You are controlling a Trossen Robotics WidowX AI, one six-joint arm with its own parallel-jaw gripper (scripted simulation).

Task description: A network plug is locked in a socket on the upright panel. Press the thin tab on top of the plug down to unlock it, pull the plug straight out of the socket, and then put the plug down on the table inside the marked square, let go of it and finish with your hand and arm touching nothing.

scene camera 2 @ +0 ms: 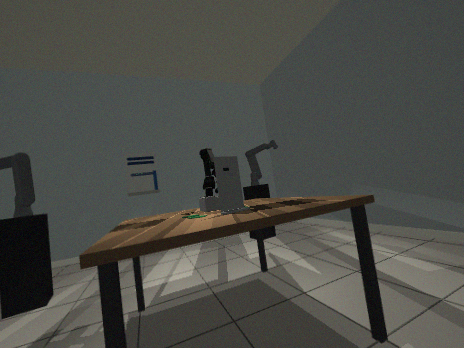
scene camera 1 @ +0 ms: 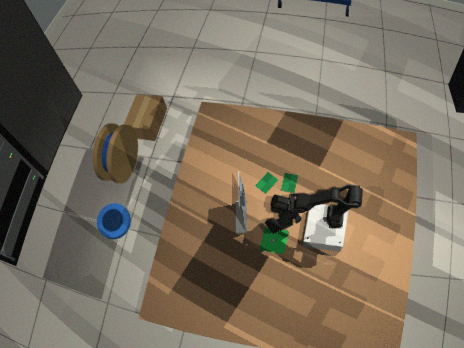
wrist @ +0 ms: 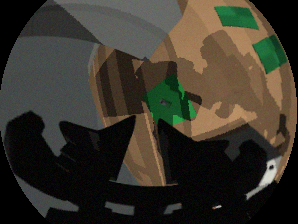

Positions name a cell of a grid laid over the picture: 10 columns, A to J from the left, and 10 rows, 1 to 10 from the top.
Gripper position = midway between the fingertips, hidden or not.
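In the wrist view there is my gripper (wrist: E6). Scene camera 2, for its part, shows me a grey upright panel (scene camera 2: E6).
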